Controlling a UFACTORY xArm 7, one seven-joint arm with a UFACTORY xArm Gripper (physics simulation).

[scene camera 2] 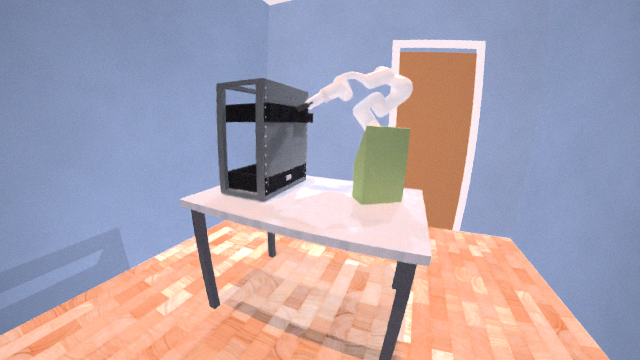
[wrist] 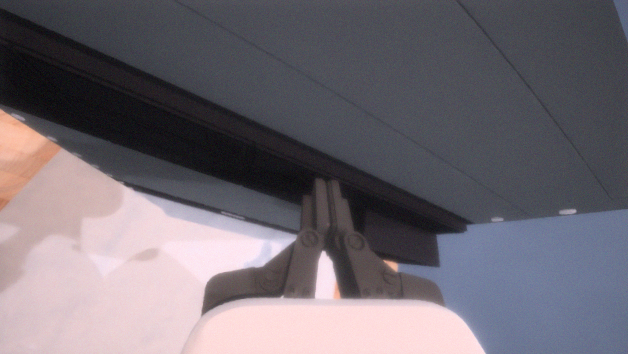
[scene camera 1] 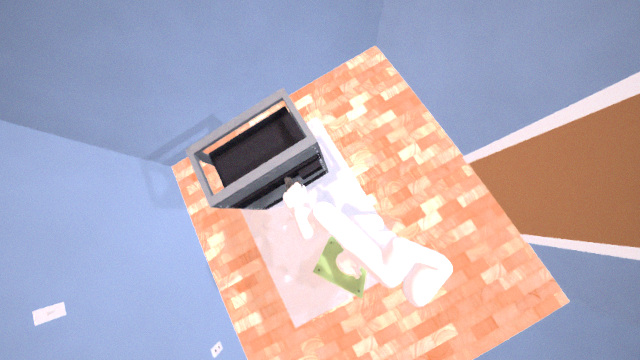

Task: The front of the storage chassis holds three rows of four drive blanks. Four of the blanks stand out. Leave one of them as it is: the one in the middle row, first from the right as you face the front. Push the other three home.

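Where they show: gripper, between the fingertips: [scene camera 2: 297, 109] [wrist: 322, 192] [scene camera 1: 287, 178]; arm's base, origin of its link: [scene camera 2: 383, 148] [scene camera 1: 348, 264].
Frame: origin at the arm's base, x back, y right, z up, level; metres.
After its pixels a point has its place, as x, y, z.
Observation:
The black storage chassis [scene camera 1: 257, 150] {-0.680, -0.018, 0.204} [scene camera 2: 282, 112] {-0.510, -0.132, 0.164} [wrist: 150, 120] {-0.505, -0.093, 0.184} sits high in the grey rack. A dark drive blank [scene camera 2: 310, 118] {-0.448, 0.140, 0.142} [wrist: 407, 240] {-0.467, 0.131, 0.173} stands out near the right end of its front, right of the fingers in the wrist view. I cannot tell its row. Other blanks are too dark to tell apart, and the fingers hide part of the front. My gripper [scene camera 1: 288, 179] {-0.487, 0.022, 0.189} [scene camera 2: 307, 105] {-0.487, 0.022, 0.189} [wrist: 322, 192] {-0.487, 0.022, 0.189} is shut and empty. Its tips are at the chassis front, just under the upper lip in the wrist view; contact cannot be told.
The grey rack [scene camera 1: 235, 121] {-0.788, -0.006, 0.314} [scene camera 2: 260, 145] {-0.551, -0.283, 0.007} stands on the white table [scene camera 1: 300, 307] {0.104, -0.446, -0.274} [scene camera 2: 300, 215] {-0.321, -0.359, -0.274}, with flat grey panels [wrist: 400, 85] {-0.510, 0.012, 0.267} above the chassis front. A green pedestal [scene camera 1: 327, 265] {-0.061, -0.077, 0.057} [scene camera 2: 382, 165] {0.001, -0.091, -0.075} carries the white arm [scene camera 1: 345, 230] {-0.170, 0.108, 0.407} [scene camera 2: 400, 90] {0.077, 0.155, 0.326}. A dark unit [scene camera 2: 280, 181] {-0.523, -0.127, -0.200} sits low in the rack.

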